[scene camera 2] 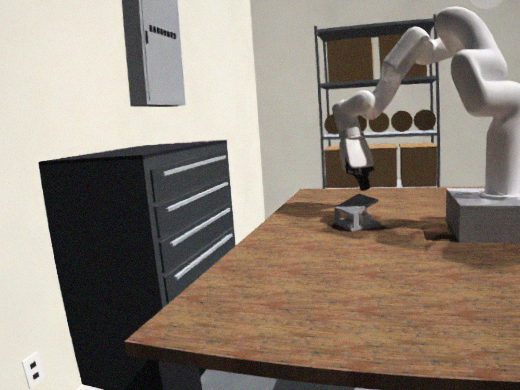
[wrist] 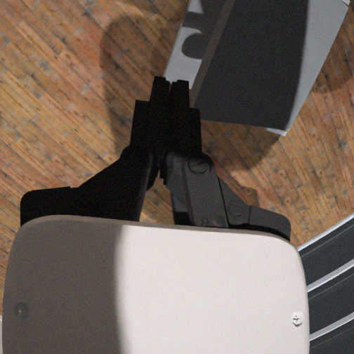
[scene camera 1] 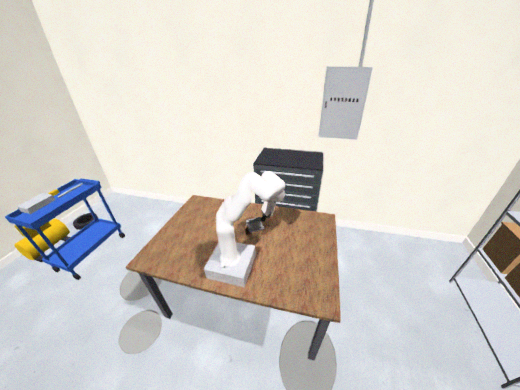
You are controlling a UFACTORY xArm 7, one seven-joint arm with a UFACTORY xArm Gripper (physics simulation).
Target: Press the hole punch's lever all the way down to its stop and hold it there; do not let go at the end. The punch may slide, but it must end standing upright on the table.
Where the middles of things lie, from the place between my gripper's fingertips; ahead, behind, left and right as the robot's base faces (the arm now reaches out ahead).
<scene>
Now: hand 7 cm to the right of the lever (wrist: pixel 257 70), 4 cm above it and 3 cm short of it. From my hand the other things lie so: grey hole punch (scene camera 2: pixel 361 221): 7 cm to the left, 6 cm below, 3 cm ahead.
</scene>
